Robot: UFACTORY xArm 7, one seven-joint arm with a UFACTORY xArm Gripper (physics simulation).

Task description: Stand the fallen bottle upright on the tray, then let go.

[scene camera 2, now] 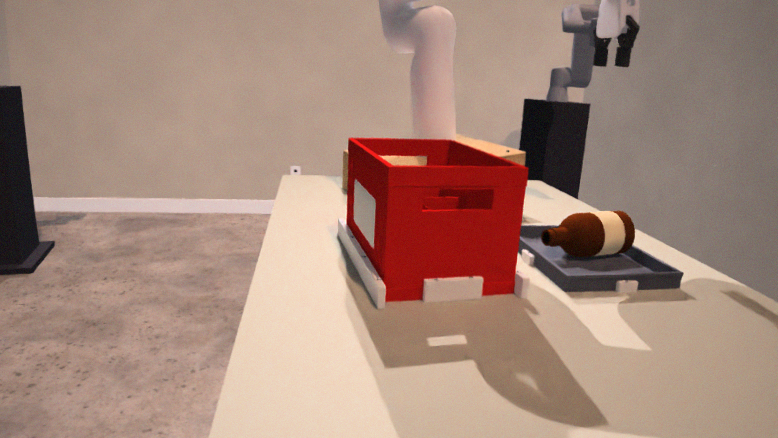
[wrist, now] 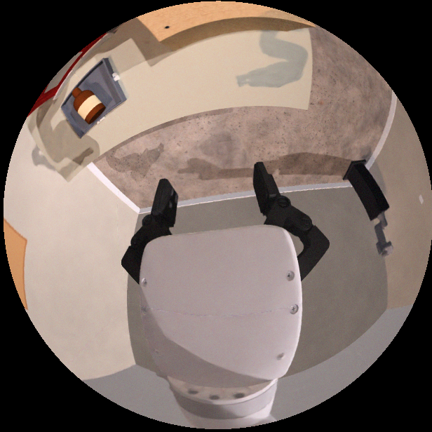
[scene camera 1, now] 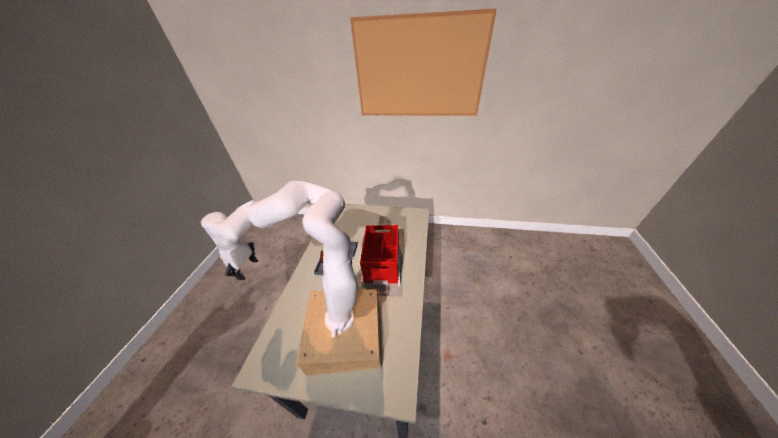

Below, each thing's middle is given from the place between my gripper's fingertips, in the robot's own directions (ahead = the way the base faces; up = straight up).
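Labels:
The brown bottle (scene camera 2: 588, 234) is a long way to the right of my hand, and it is also well below my hand and far ahead of it.

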